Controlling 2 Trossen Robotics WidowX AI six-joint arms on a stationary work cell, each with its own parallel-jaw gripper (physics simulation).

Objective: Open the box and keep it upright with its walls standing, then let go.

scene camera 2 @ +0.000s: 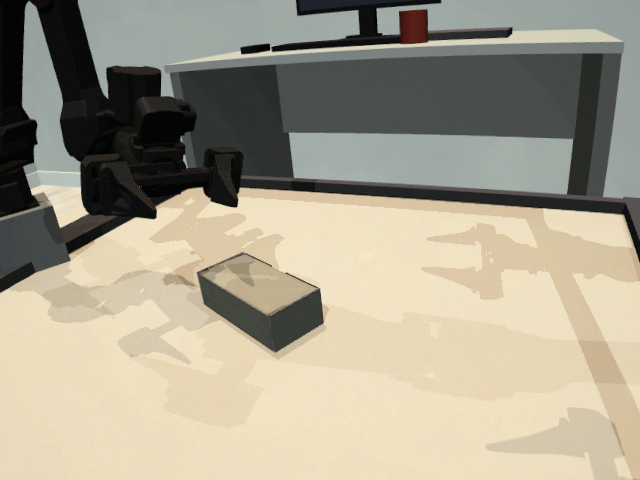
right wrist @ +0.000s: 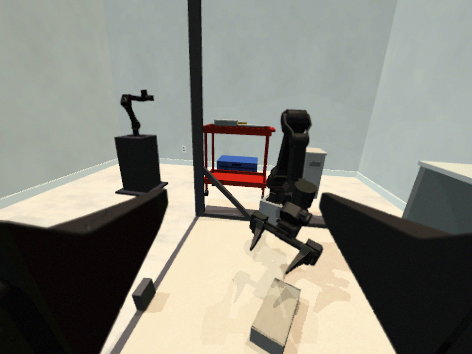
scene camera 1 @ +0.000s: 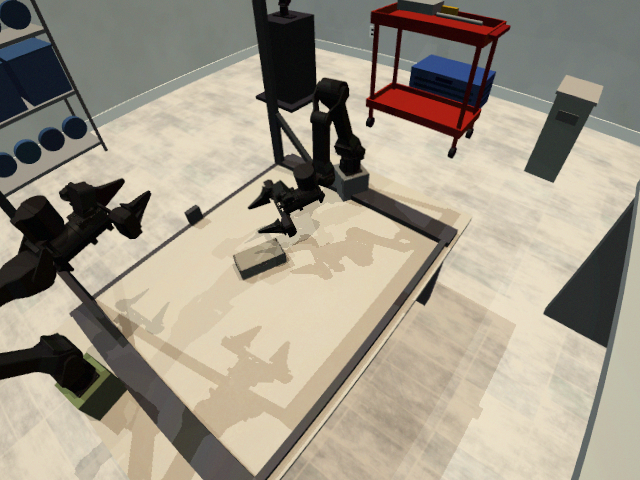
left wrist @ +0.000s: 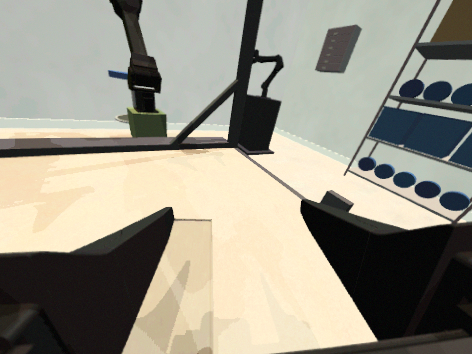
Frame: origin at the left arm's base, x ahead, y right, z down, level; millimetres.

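Where they show: left gripper, fingertip midpoint: point(scene camera 2: 197, 208) point(right wrist: 267, 261) point(scene camera 1: 253, 220) point(left wrist: 238, 209); right gripper, fingertip midpoint: point(right wrist: 245, 197) point(scene camera 1: 136, 185); left arm's base, origin of the base link: point(scene camera 2: 16, 207) point(right wrist: 275, 199) point(scene camera 1: 350, 169); right arm's base, origin of the base link: point(scene camera 1: 82, 379) point(left wrist: 146, 110).
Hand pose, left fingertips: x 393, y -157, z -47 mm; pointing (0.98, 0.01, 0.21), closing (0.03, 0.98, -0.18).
Note:
Each offset is from my left fingertips to the top centre of the thing. Level surfaces: height alone.
A dark-walled box {dx +12, dy -45, dz +98 mm} point(scene camera 1: 260, 256) point(scene camera 2: 261, 284) point(right wrist: 276, 315) lies flat on the table with its pale tan lid closed. In the left wrist view, part of the box point(left wrist: 195, 250) shows beside and behind the left-hand finger. My left gripper point(scene camera 1: 254, 219) point(scene camera 2: 195, 210) point(left wrist: 238, 209) point(right wrist: 267, 261) is open and empty. It hangs above the table near the box's end closest to the left arm's base, apart from the box. My right gripper point(scene camera 1: 136, 186) point(right wrist: 245, 197) is open and empty, raised high at the far left of scene camera 1, well away from the box.
A small dark block {dx +174, dy +235, dz +87 mm} point(scene camera 1: 193, 214) point(left wrist: 336, 201) point(right wrist: 144, 294) sits on the table's edge rail. A tall dark post point(scene camera 1: 267, 77) point(right wrist: 196, 100) with a diagonal brace rises at a table corner. The table {dz +144 mm} point(scene camera 1: 310, 330) has a raised dark border. A desk point(scene camera 2: 429, 98) stands beyond it.

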